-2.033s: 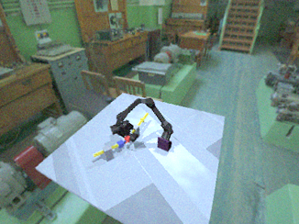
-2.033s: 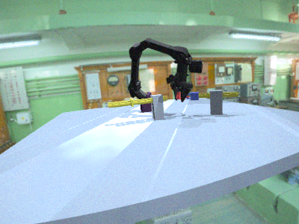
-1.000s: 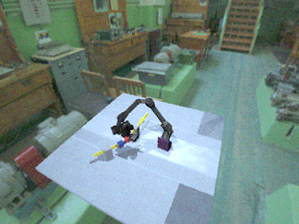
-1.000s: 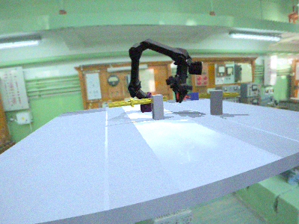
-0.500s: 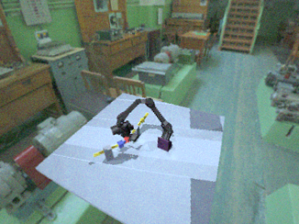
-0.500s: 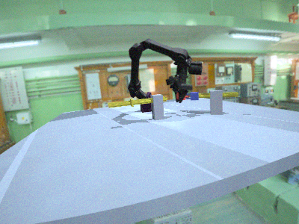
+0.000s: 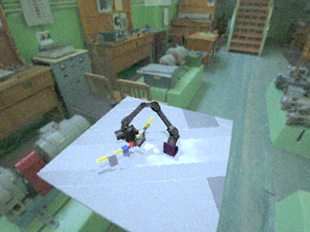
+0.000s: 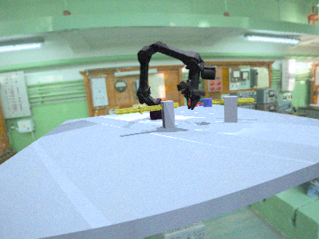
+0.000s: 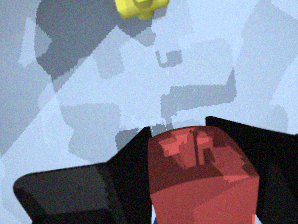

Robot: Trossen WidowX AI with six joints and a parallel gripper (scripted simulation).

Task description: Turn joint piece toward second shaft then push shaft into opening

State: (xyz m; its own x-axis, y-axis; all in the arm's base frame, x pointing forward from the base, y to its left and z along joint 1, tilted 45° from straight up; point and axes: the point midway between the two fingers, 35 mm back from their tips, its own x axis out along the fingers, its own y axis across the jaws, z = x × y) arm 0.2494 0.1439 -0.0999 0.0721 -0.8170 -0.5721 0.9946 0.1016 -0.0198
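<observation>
Now: gripper tip 2 cm to the right of the red joint piece and 3 cm below it.
</observation>
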